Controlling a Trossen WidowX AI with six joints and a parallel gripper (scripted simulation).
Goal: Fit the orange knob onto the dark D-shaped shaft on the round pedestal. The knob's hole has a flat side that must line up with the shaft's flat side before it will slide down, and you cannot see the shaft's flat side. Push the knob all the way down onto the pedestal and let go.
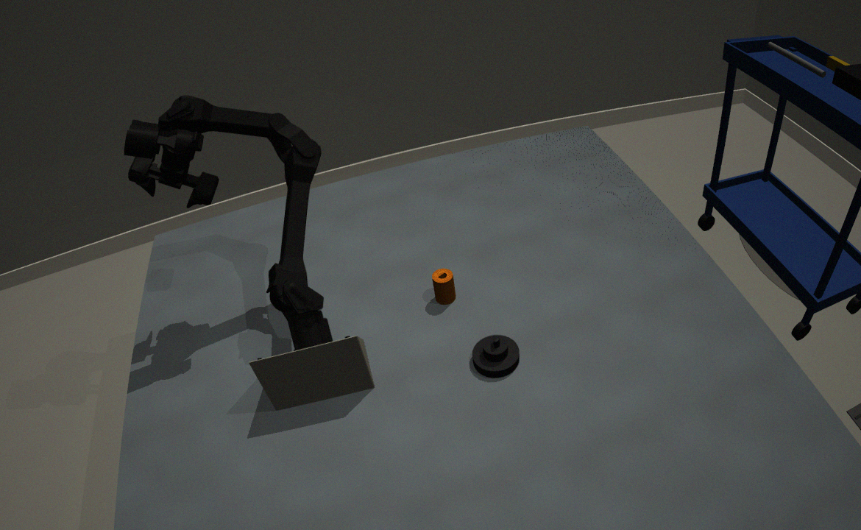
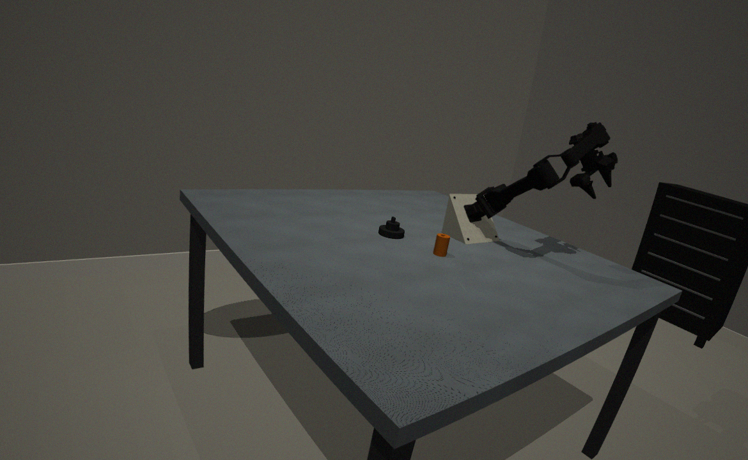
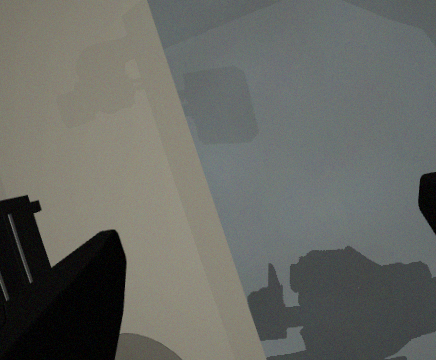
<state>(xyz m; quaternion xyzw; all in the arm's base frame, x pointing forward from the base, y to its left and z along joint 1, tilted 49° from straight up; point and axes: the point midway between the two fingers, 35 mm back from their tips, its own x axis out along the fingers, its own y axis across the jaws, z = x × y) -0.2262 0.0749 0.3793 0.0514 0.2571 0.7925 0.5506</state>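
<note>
The orange knob is 50 cm ahead of my gripper tip, 24 cm to the right of it and 23 cm below it. Also, from my gripper tip: dark round pedestal (54 cm ahead, 43 cm to the right, 23 cm below).
</note>
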